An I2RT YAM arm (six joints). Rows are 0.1 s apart.
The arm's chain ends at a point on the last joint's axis. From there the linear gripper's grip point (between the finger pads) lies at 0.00 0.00 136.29 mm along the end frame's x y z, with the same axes.
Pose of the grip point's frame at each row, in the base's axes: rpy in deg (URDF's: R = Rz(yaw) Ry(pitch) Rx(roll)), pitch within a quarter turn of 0, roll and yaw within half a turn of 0; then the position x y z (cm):
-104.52 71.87 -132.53 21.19 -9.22 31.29
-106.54 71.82 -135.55 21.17 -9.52 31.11
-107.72 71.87 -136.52 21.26 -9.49 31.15
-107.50 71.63 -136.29 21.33 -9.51 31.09
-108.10 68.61 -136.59 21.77 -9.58 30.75
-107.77 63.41 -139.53 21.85 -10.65 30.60
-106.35 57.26 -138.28 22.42 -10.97 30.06
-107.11 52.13 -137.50 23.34 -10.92 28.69
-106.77 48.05 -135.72 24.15 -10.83 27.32
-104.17 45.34 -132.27 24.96 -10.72 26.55
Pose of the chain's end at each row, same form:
-104.52 71.87 -132.53 9.27 -2.69 32.35
-106.54 71.82 -135.55 9.39 -2.77 32.32
-107.72 71.87 -136.52 9.47 -2.78 32.44
-107.50 71.63 -136.29 9.54 -2.80 32.38
-108.10 68.61 -136.59 10.00 -2.88 32.29
-107.77 63.41 -139.53 10.60 -3.19 32.46
-106.35 57.26 -138.28 11.31 -3.36 32.13
-107.11 52.13 -137.50 12.21 -3.45 31.15
-106.77 48.05 -135.72 12.95 -3.53 29.95
-104.17 45.34 -132.27 13.59 -3.59 28.90

